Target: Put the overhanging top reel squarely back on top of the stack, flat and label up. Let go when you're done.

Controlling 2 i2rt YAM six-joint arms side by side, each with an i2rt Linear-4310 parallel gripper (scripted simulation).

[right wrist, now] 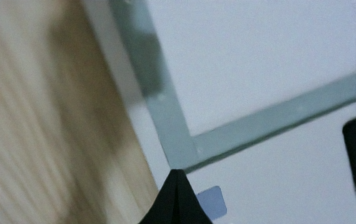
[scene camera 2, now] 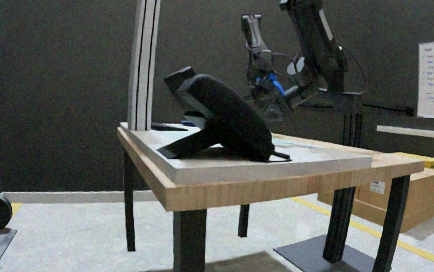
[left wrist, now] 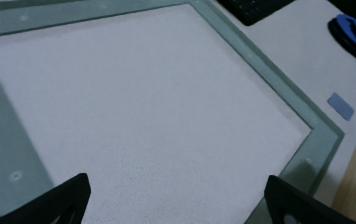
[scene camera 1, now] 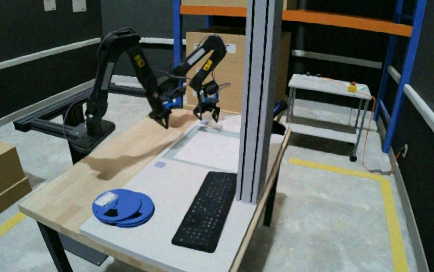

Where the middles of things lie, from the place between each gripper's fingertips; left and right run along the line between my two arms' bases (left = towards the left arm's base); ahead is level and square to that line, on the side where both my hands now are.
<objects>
I see the grey-green frame (scene camera 1: 215, 149) 9 cm ahead of my left hand (scene camera 2: 261, 116), 10 cm to the right of it and 9 cm below it. From my left hand the other things lie so: black device (scene camera 2: 222, 115): 25 cm ahead, 24 cm to the left, 2 cm below.
The grey-green frame lies 190 mm ahead of my right hand, 140 mm to the left of it and 130 mm below it. Also, from my right hand: black device 340 mm ahead, 490 mm to the left, 60 mm below.
</objects>
